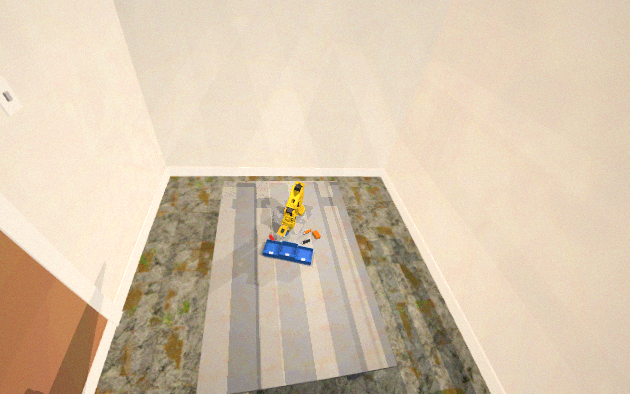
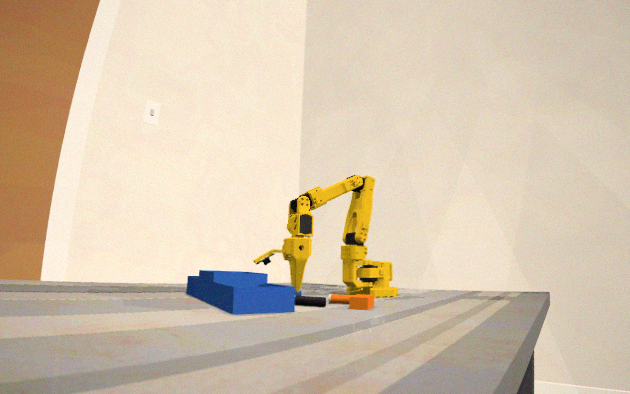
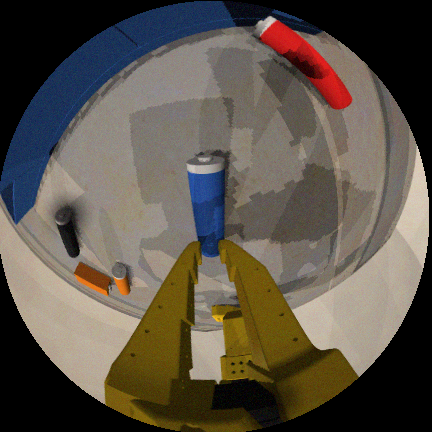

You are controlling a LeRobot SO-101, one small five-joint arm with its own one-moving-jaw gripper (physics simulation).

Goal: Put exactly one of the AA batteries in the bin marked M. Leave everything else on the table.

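Places are measured from the arm's base along level axes (x up, y right, z ahead), in metres.
Pixels of known places: hand, its tool point: (image 1: 288, 231) (image 2: 296, 289) (image 3: 200, 249); arm's base, origin of its link: (image 1: 296, 212).
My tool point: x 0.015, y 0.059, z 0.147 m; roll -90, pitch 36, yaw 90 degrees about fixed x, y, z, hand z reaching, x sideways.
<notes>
Ahead of a thing's pixels: the offset from my tool point to its top centre.
A blue battery {dx -0.001, dy +0.014, dz +0.010 m} (image 1: 287, 233) (image 2: 298, 294) (image 3: 207, 200) lies on the table, its white-ringed end pointing away from my gripper (image 2: 298, 290) (image 3: 210, 246). Both jaw tips press on its two sides near its closer end, low at the table. A red battery {dx -0.001, dy +0.093, dz +0.044 m} (image 1: 271, 237) (image 3: 305, 62) lies near the bins. A black battery {dx -0.001, dy -0.088, dz +0.070 m} (image 1: 306, 241) (image 2: 311, 301) (image 3: 68, 234) and a smaller-looking orange battery {dx -0.001, dy -0.106, dz +0.004 m} (image 1: 307, 231) (image 2: 340, 298) (image 3: 121, 280) lie to the other side. The blue bin unit {dx +0.031, dy +0.014, dz +0.137 m} (image 1: 288, 259) (image 2: 263, 300) (image 3: 100, 60) has three compartments with white labels; their letters are too small to read.
An orange block-shaped battery {dx +0.002, dy -0.155, dz +0.027 m} (image 1: 316, 234) (image 2: 362, 302) (image 3: 92, 278) lies beside the orange battery. The bin walls stand just beyond the red and black batteries. The yellow arm's base (image 2: 372, 291) stands on the table behind the batteries.
</notes>
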